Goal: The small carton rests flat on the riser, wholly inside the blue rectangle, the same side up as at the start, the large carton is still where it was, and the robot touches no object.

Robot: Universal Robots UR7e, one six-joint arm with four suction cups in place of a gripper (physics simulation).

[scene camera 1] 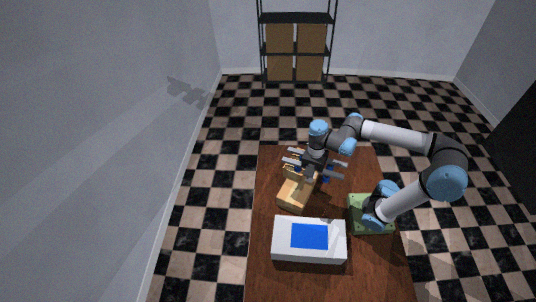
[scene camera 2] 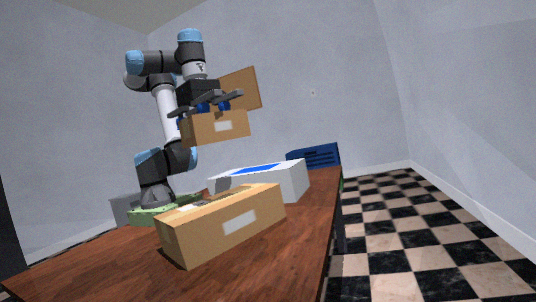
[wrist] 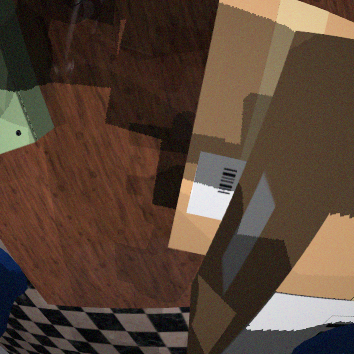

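Where they show: end effector, tool point: [wrist: 163, 242]; arm's base, origin of the base link: [scene camera 2: 159, 203].
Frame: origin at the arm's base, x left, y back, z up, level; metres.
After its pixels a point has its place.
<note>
The small carton [scene camera 1: 291, 172] {z 0.252, x 0.034, y -0.490 m} [scene camera 2: 220, 129] {z 0.214, x -0.064, y -0.508 m} [wrist: 320, 260] {z 0.263, x 0.001, y -0.428 m} hangs under my suction gripper [scene camera 1: 314, 164] {z 0.252, x -0.003, y -0.387 m} [scene camera 2: 211, 107], upright and roughly level. Blue cups meet its top; other cups stick out beside it. It is in the air, apart from the large carton [scene camera 1: 294, 198] {z 0.039, x 0.050, y -0.460 m} [scene camera 2: 227, 232] {z -0.021, x -0.129, y -0.516 m} [wrist: 235, 90] {z 0.039, x -0.008, y -0.418 m}, which lies on the table below it. The white riser [scene camera 1: 281, 241] {z 0.060, x 0.310, y -0.474 m} [scene camera 2: 296, 182] {z -0.002, x 0.221, y -0.533 m} stands beyond the large carton in the second scene view, with the blue rectangle [scene camera 1: 309, 236] {z 0.060, x 0.256, y -0.347 m} [scene camera 2: 256, 169] {z 0.060, x 0.235, y -0.367 m} bare on its top. The cup contacts are partly hidden.
The wooden table [scene camera 1: 270, 285] {z -0.061, x 0.504, y -0.483 m} [scene camera 2: 300, 240] {z -0.060, x -0.069, y -0.665 m} bears my arm's green base plate [scene camera 1: 357, 226] {z -0.001, x 0.127, y -0.097 m} [scene camera 2: 142, 217] {z -0.023, x -0.099, y -0.027 m} [wrist: 17, 120] {z -0.001, x -0.039, y -0.134 m}. A blue crate [scene camera 2: 320, 156] is behind the riser. A shelf rack [scene camera 1: 296, 19] stands at the back, and a brown board [scene camera 2: 245, 87] is on the wall.
</note>
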